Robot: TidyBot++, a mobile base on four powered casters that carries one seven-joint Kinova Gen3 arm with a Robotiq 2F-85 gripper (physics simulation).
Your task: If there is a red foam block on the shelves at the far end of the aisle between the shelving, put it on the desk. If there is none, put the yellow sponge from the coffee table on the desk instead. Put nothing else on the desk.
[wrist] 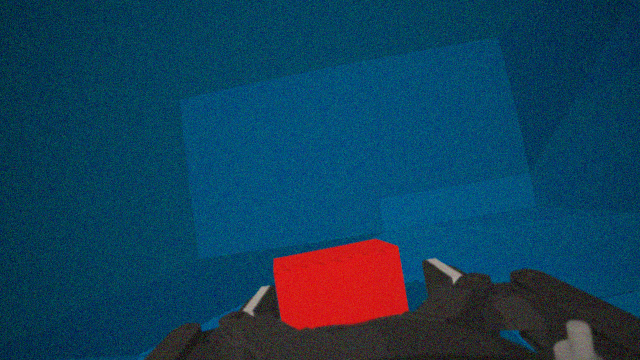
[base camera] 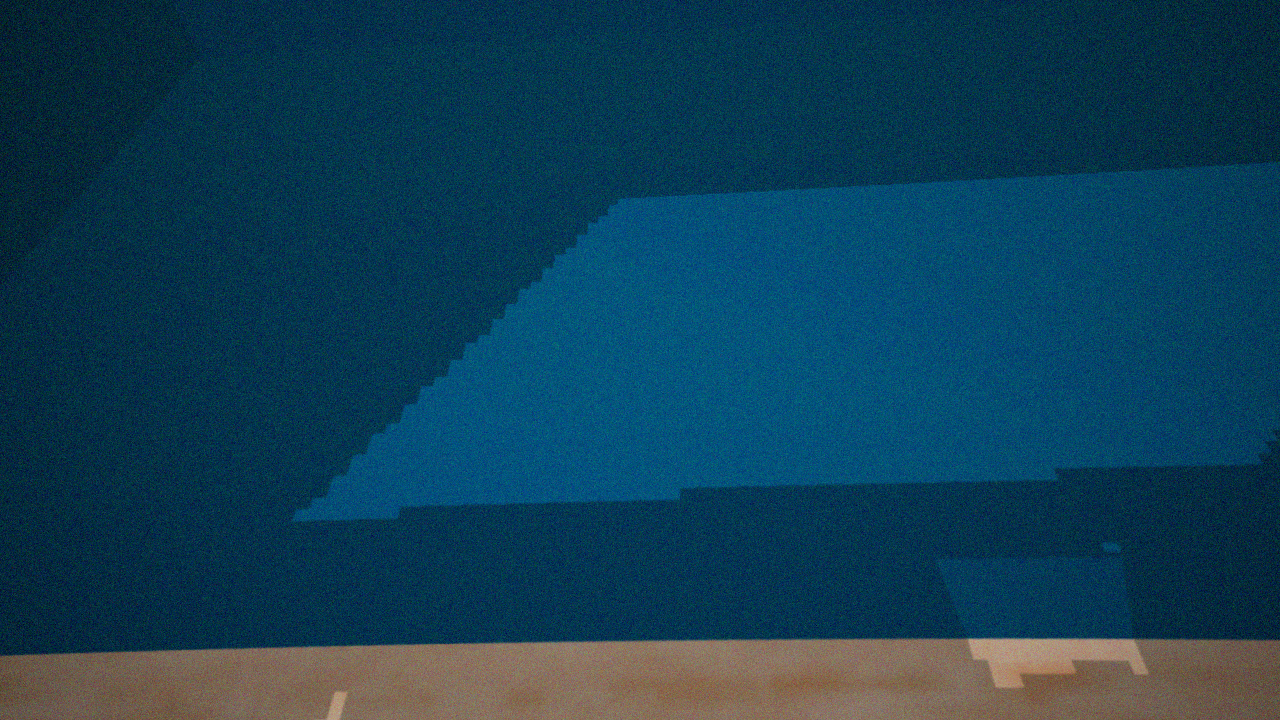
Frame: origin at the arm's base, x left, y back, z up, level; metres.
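Seen in the pictures: gripper, fingertip midpoint: [wrist: 350,290].
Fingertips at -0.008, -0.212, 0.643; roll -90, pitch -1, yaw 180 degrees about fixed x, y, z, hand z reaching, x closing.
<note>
A point is followed by its place in that frame, as x, y, z.
A red foam block [wrist: 341,285] @[-0.003, -0.243, 0.635] shows at the bottom middle of the wrist view, turned slightly, against dark blue shelving. My gripper [wrist: 350,290] @[-0.008, -0.212, 0.643] is open. Its two fingertips stand on either side of the block, the left one close to the block's left side and the right one with a small gap. The gripper's dark body hides the block's lower edge. The block and the gripper do not show in the base camera view. The desk, the coffee table and the yellow sponge do not show in either view.
A large blue shelving panel [base camera: 805,340] @[-0.067, -0.364, -0.321] [wrist: 325,150] @[-0.008, -0.709, 0.811] with lit and shaded patches fills most of both views, close ahead. Brown floor [base camera: 537,685] @[0.067, -0.238, -0.397] with a few bright patches runs along the bottom of the base camera view.
</note>
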